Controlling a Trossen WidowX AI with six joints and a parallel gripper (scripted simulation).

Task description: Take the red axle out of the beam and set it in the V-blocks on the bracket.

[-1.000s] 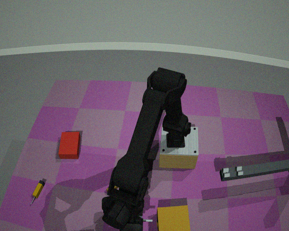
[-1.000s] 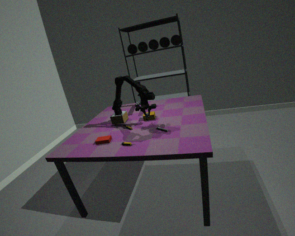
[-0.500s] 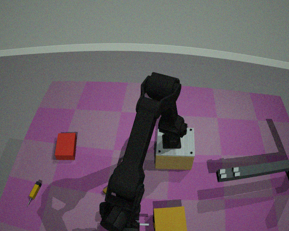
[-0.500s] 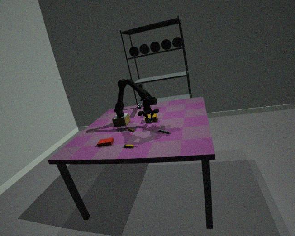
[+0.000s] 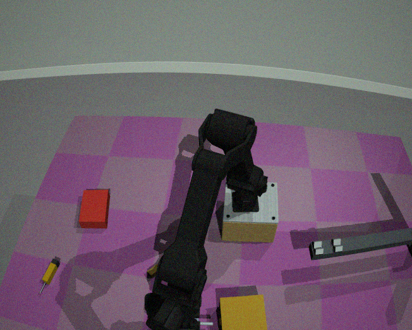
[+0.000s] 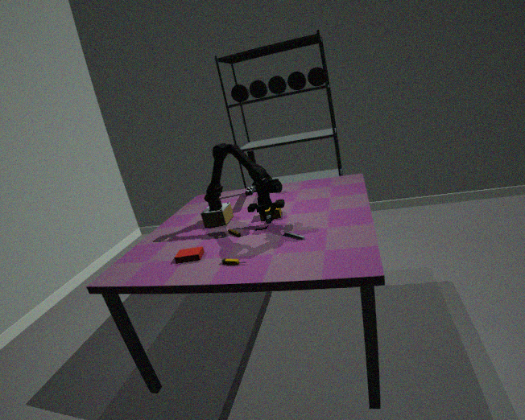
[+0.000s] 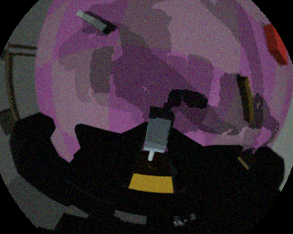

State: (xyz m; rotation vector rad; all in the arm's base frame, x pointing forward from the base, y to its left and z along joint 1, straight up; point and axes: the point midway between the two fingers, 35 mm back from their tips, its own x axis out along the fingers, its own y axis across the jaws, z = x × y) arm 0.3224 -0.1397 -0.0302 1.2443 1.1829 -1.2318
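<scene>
Now: gripper tip 10 mm past the yellow beam and 120 mm to the right of it. Also, from my gripper tip: grey-blue peg 20 mm to the left, 10 mm above; then small yellow screwdriver 110 mm behind, 380 mm to the right, 10 mm below; then brown rod 180 mm behind, 60 mm to the right, 10 mm below.
</scene>
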